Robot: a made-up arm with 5 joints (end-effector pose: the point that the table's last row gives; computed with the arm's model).
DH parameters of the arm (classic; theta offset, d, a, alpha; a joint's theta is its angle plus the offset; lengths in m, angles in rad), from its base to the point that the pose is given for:
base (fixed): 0 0.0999 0 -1.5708
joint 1: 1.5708 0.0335 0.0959 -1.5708
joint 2: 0 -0.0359 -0.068 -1.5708
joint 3: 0 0.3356 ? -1.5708
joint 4: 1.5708 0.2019 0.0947 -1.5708
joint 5: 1.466 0 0.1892 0
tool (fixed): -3.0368 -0.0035 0 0
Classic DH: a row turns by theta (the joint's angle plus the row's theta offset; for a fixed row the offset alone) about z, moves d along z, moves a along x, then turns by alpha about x.
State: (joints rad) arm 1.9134 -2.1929 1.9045 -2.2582 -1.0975
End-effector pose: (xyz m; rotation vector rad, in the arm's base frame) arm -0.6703 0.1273 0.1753 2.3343 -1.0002 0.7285
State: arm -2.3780 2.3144 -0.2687 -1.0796 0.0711
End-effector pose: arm -0.1007 0.2391 0.0435 -0.8590 0.4965 -2.7938
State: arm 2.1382 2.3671 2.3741 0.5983 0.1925
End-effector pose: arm 0.0793 0.2411 0.0817 2.0005 0.3031 2.0855
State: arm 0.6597 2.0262 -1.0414 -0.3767 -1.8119
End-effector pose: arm 0.1282 -0.1057 0.0827 -2.6699 -1.3276 -0.6053
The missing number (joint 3, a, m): -0.0359
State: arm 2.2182 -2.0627 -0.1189 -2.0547 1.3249
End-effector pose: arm -0.4601 0.0325 0.2158 1.4978 1.7156 0.7856
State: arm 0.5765 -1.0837 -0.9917 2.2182 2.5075
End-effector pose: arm -0.0618 0.0739 -0.4224 1.4733 -1.5487 -0.8214
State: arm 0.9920 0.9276 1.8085 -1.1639 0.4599
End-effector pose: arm 0.1964 -0.0909 0.2015 -1.4538 -0.9494 0.7348
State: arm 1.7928 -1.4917 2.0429 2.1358 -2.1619
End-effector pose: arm -0.4513 -0.2487 0.5351 2.3626 0.5493 -1.8022
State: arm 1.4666 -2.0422 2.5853 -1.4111 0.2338
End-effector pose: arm -0.4288 0.0893 0.0130 -1.5106 0.9889 -2.1071
